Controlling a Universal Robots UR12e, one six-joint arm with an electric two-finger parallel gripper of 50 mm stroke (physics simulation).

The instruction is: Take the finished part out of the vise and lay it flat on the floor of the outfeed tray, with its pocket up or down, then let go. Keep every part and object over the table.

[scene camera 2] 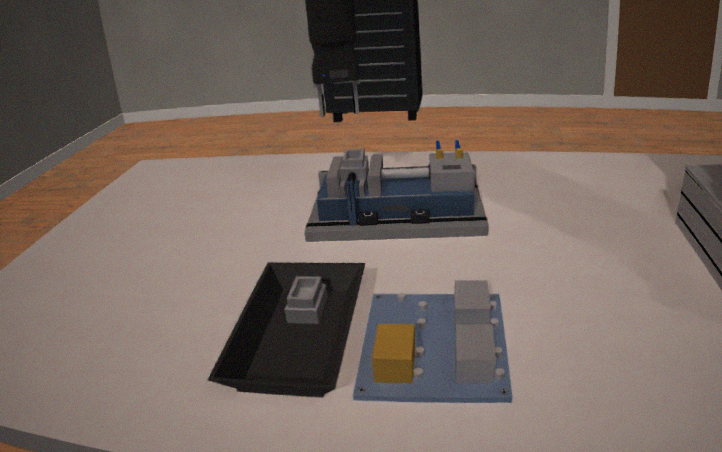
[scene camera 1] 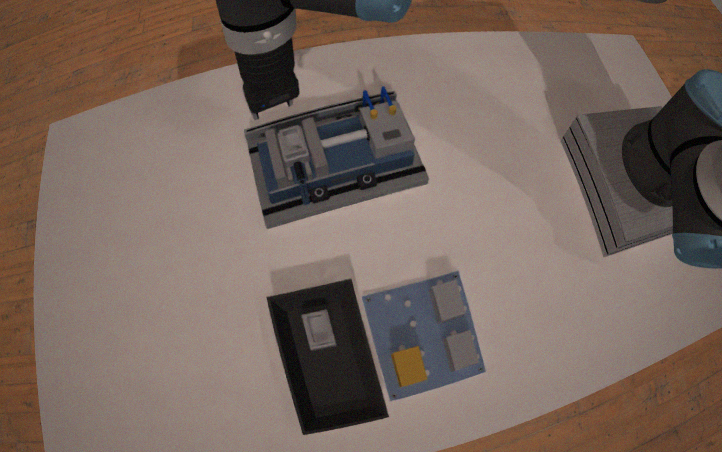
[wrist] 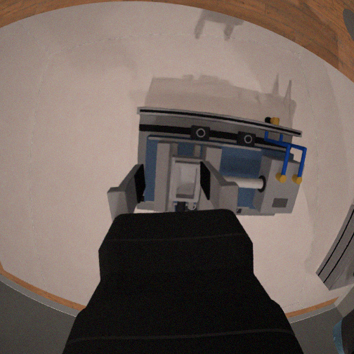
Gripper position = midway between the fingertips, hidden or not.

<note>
In view: my gripper [scene camera 2: 339, 113] and a yellow block [scene camera 2: 393, 356].
The yellow block is seen too in scene camera 1 [scene camera 1: 408, 363]. My gripper is seen too in scene camera 1 [scene camera 1: 271, 108] and in the wrist view [wrist: 172, 173]. The wrist view does not show the yellow block, which is hidden by my gripper.
</note>
